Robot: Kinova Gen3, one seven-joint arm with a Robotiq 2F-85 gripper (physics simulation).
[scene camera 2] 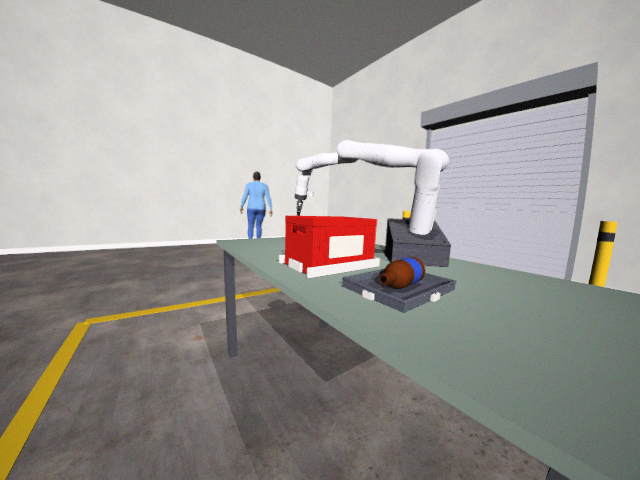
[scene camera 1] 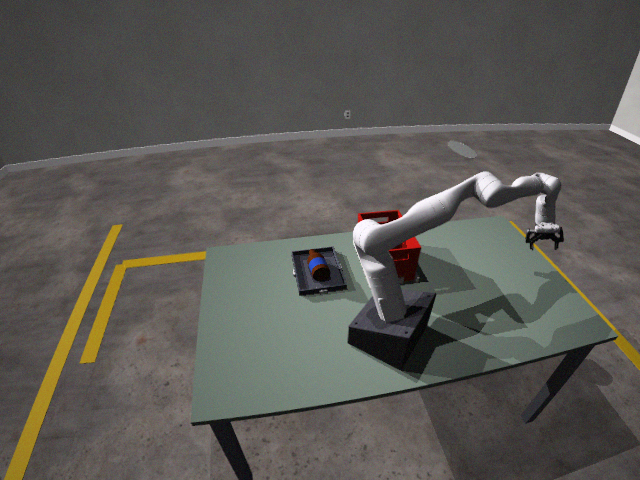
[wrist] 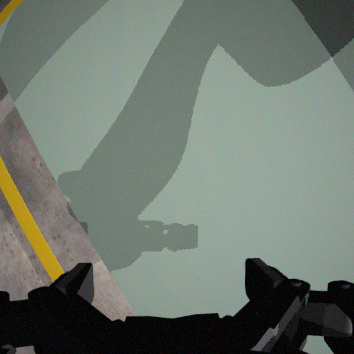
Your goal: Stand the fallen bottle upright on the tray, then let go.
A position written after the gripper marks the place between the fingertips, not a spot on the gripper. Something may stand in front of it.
In view: the gripper (wrist: 169,277) and a brown bottle (scene camera 2: 398,274).
The wrist view misses the brown bottle: it is out of frame.
